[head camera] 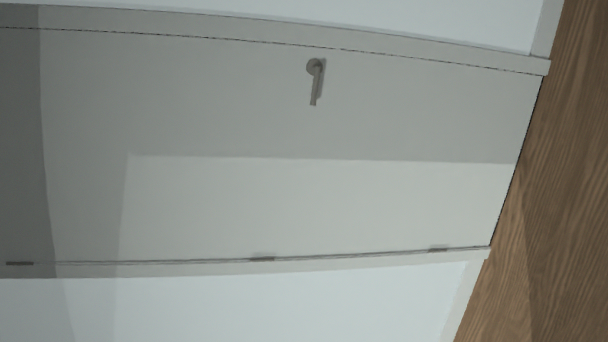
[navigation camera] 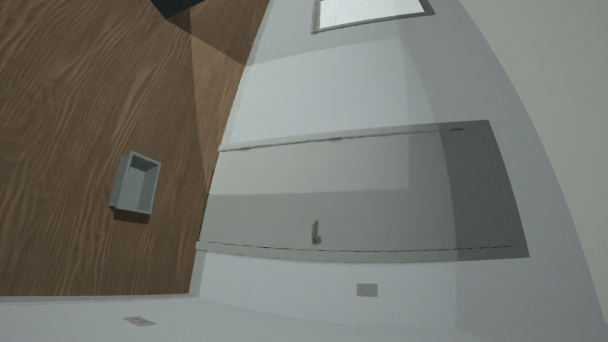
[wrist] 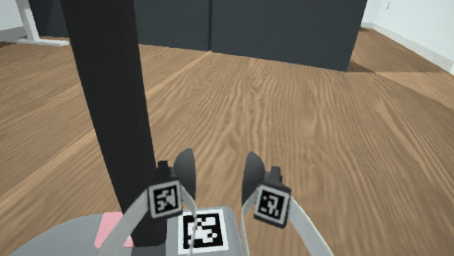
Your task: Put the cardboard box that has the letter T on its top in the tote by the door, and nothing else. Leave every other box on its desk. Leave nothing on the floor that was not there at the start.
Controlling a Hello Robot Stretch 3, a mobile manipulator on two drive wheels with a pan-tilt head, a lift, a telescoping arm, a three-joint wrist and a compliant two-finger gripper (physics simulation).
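Places are measured from the robot's base along level axes (x ahead, y left, z up), in centimetres.
Pixels of known places: gripper, between the fingertips: (wrist: 219, 168).
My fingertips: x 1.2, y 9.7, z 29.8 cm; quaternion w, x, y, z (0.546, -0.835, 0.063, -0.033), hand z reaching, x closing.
Ahead of a thing's pixels: the offset from my fingertips to its top centre. "spot": to the spot under its first point.
The empty grey tote @(dx +75.1, dy -4.4, dz -17.8 cm) (navigation camera: 119, 185) stands on the wooden floor near the door (head camera: 250, 120) (navigation camera: 300, 167), in the left part of the navigation view. The door is closed, with its handle @(spot: dx +126.0, dy -38.7, dz +63.0 cm) (head camera: 315, 82) (navigation camera: 316, 232) showing. My gripper (wrist: 219, 168) is open partway, with a gap between its fingertips and nothing held; wooden floor shows beyond them. The tote does not show in the wrist view. No cardboard box and no letter T shows in these views.
A large dark panel (wrist: 280, 30) stands on the floor ahead in the wrist view. A white leg and foot (wrist: 30, 22) are at its upper left. My black mast (wrist: 107, 90) rises left of the fingers. A wall with a socket plate (navigation camera: 140, 321) runs along the navigation view's bottom.
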